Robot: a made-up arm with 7 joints. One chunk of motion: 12 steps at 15 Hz.
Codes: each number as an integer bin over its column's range. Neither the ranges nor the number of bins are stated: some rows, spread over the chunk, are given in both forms.
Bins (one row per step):
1: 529 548 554 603 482 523
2: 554 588 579 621 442 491
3: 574 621 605 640 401 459
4: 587 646 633 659 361 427
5: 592 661 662 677 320 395
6: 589 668 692 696 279 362
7: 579 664 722 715 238 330
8: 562 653 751 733 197 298
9: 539 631 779 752 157 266
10: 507 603 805 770 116 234
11: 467 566 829 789 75 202
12: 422 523 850 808 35 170
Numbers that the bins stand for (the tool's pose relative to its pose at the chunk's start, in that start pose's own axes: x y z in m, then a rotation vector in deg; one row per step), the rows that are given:
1: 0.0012 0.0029 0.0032 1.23 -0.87 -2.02
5: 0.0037 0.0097 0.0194 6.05 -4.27 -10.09
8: 0.0025 0.0092 0.0328 9.69 -6.86 -16.21
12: -0.0031 0.0014 0.0476 14.57 -10.26 -24.28
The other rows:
2: 0.0022 0.0053 0.0069 2.41 -1.71 -4.04
3: 0.0030 0.0073 0.0108 3.64 -2.57 -6.05
4: 0.0035 0.0088 0.0150 4.88 -3.41 -8.07
6: 0.0036 0.0101 0.0239 7.29 -5.14 -12.17
7: 0.0032 0.0099 0.0284 8.52 -6.00 -14.19
9: 0.0016 0.0079 0.0370 10.93 -7.70 -18.23
10: 0.0003 0.0062 0.0409 12.10 -8.56 -20.24
11: -0.0013 0.0040 0.0445 13.34 -9.42 -22.26

